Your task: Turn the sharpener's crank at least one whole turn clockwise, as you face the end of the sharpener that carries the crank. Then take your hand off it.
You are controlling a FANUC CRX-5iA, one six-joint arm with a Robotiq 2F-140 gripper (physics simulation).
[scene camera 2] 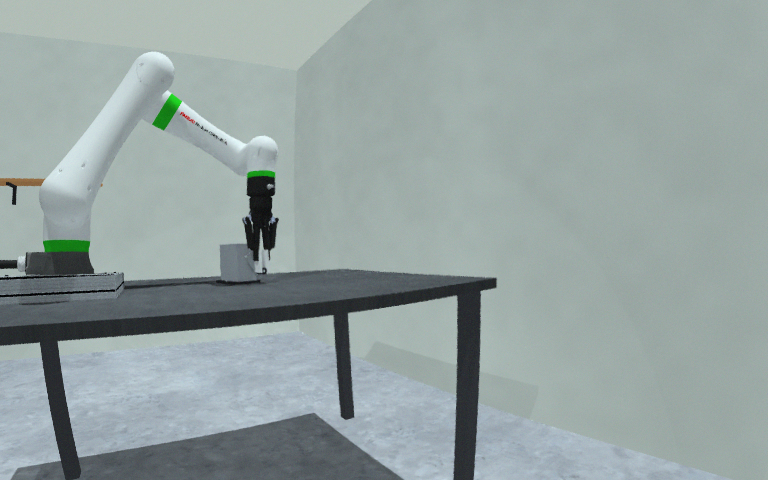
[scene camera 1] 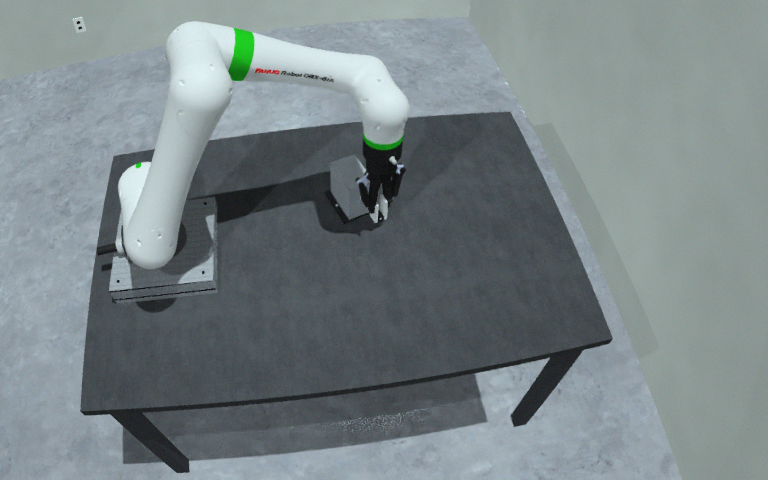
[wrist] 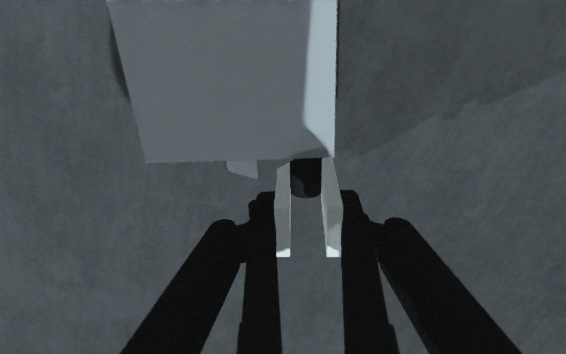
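Seen in the pictures: gripper, fingertip midpoint: (scene camera 2: pixel 262 272) (scene camera 1: pixel 378 217) (wrist: pixel 305 176); arm's base at its link origin: (scene camera 2: pixel 67 274).
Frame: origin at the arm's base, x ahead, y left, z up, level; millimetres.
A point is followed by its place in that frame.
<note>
The sharpener (scene camera 1: pixel 346 189) @[x 520, y -30, z 62 mm] (scene camera 2: pixel 235 263) @[x 520, y -31, z 10 mm] (wrist: pixel 215 85) @[x 548, y -9, z 72 mm] is a grey box-shaped body standing upright on the table. Its crank knob (wrist: pixel 306 175) @[x 594, y -71, z -5 mm] (scene camera 2: pixel 263 271) @[x 594, y -89, z -17 mm] is a short black cylinder sticking out past the end of the body, low down. A pale flat piece (wrist: pixel 242 168) @[x 556, y -55, z 36 mm], which looks like part of the crank arm, shows left of the knob in the wrist view. My gripper (scene camera 1: pixel 378 212) @[x 594, y -79, z -20 mm] (scene camera 2: pixel 261 261) @[x 594, y -79, z -20 mm] (wrist: pixel 305 176) @[x 594, y -79, z -20 mm] points down at that end, with its pale pads against both sides of the knob. It is shut on the knob. The rest of the crank is hidden under the body's edge.
The dark table (scene camera 1: pixel 351 316) @[x 444, y -331, z -56 mm] (scene camera 2: pixel 368 285) @[x 771, y -383, z -56 mm] carries the arm's base plate (scene camera 1: pixel 198 277) @[x 91, y -153, z 4 mm] (scene camera 2: pixel 113 285) @[x 124, y -171, z -24 mm] at the left. The sharpener's body stands right beside the fingers, on the base's side. Walls stand behind and to the right of the table.
</note>
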